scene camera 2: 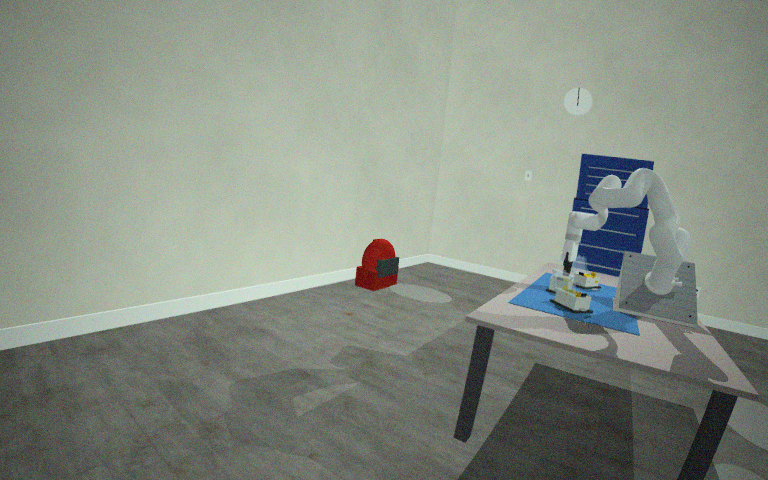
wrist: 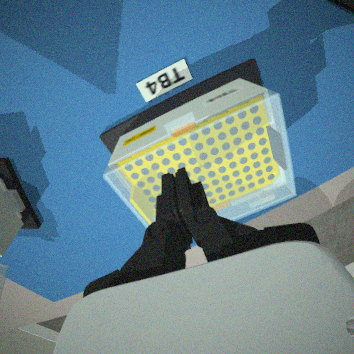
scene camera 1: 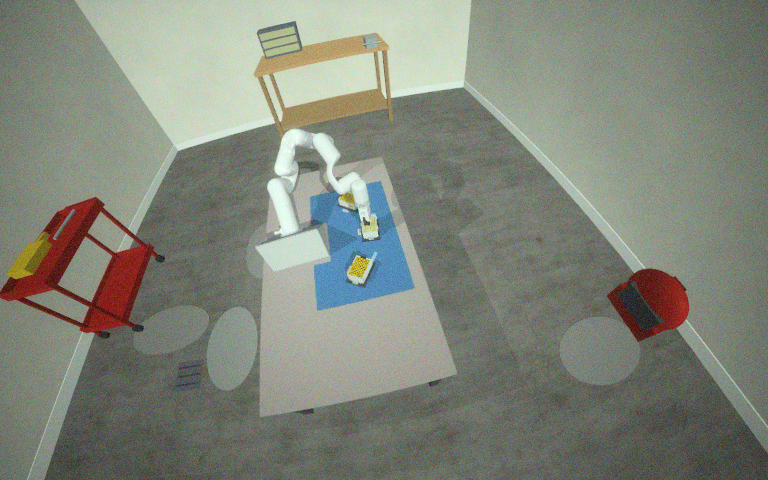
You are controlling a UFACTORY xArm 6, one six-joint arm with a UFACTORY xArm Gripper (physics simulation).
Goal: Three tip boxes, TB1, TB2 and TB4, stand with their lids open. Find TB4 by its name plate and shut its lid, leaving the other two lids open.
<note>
The pictures show: the gripper and a TB4 tip box.
</note>
